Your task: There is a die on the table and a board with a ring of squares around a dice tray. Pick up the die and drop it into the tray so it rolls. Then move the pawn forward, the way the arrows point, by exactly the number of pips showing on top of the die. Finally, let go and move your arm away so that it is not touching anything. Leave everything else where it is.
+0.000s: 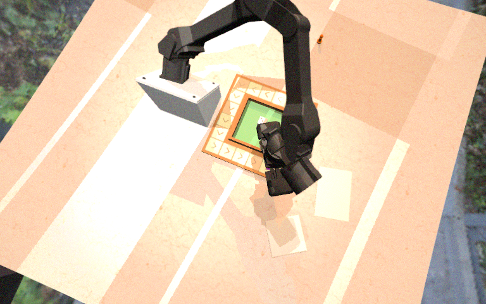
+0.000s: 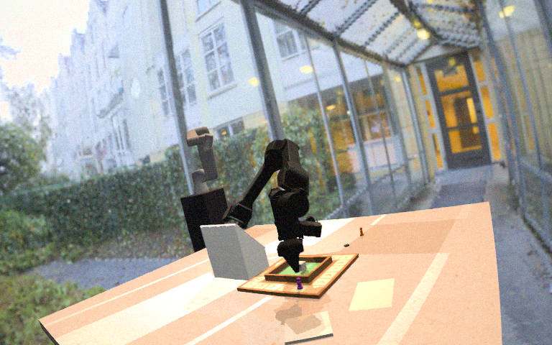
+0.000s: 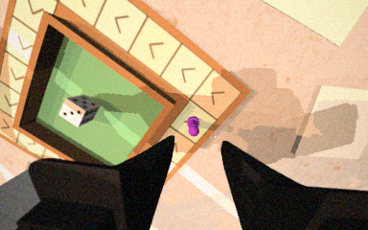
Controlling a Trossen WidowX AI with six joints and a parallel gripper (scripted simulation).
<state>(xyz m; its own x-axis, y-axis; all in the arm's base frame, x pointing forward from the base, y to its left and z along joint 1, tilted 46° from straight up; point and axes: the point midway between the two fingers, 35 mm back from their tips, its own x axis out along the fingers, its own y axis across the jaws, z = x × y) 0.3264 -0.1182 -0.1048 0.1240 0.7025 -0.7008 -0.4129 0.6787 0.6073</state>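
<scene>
Now: the purple pawn 4 cm below my gripper tip. Also, from my gripper tip: dark disc (37 cm to the left, 7 cm below, 2 cm ahead); then green tray (12 cm to the left, 6 cm below, 6 cm behind); then white die (13 cm to the left, 6 cm behind, 4 cm below).
</scene>
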